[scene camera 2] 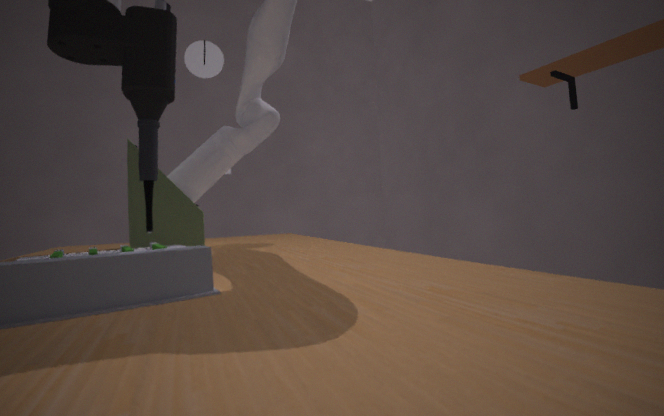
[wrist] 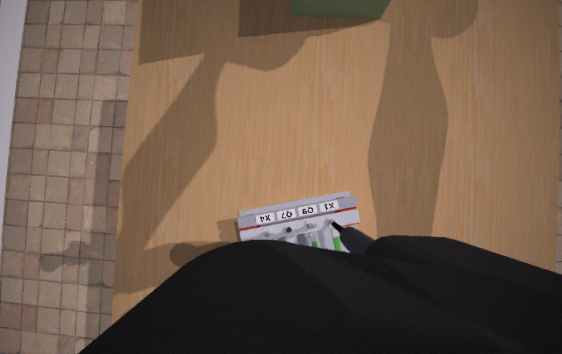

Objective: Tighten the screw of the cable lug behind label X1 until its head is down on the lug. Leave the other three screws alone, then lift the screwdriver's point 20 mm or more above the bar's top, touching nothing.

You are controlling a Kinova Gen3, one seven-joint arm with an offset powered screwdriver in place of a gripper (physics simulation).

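Frame: origin at the arm's base, x down, y back, z left, level; centimetres.
Seen in the pictures: end effector, tool point: [scene camera 2: 149, 233] [wrist: 333, 223]; arm's base, origin of the base link: [scene camera 2: 179, 191].
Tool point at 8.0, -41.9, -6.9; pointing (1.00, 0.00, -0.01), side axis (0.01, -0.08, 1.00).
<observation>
Pixels of each thing's top centre, then the offset from my tool point to it, as dx, dy, dz. Level surfaces: height alone.
- label X1, middle of its top: [wrist: 328, 206] +1.9, +2.2, -0.1
- Q9, middle of its top: [wrist: 311, 226] +1.2, -0.4, -3.0
- Q7, middle of its top: [wrist: 289, 230] +1.2, -0.9, -6.1
- X4, middle of its top: [wrist: 267, 234] +1.2, -1.4, -9.3
- grey terminal block, middle of its top: [scene camera 2: 110, 248] [wrist: 305, 252] +1.2, -4.2, -4.0
- wooden table, its level: dx +6.2
The powered screwdriver [scene camera 2: 149, 230] [wrist: 334, 223] stands upright in the scene view, its dark bit pointing down a little above the block's top near its right end. In the wrist view its tip overlaps the place of the X1 screw, behind the label X1 [wrist: 328, 205]; the bit partly hides that screw. Whether tip and screw touch cannot be told. The other three screws show at Q9 [wrist: 309, 226], Q7 [wrist: 289, 230] and X4 [wrist: 266, 234]. The Q7 screw looks dark. The grey terminal block [scene camera 2: 115, 282] [wrist: 353, 201] carries green-sleeved cables, partly hidden in the wrist view.
A green pedestal [scene camera 2: 172, 220] [wrist: 340, 7] stands behind the block on the wooden table [scene camera 2: 400, 340] [wrist: 295, 120]. The white arm [scene camera 2: 220, 150] rises from it. A wall clock [scene camera 2: 204, 59] and a shelf [scene camera 2: 615, 52] are on the walls. Arm shadows cross the table.
</observation>
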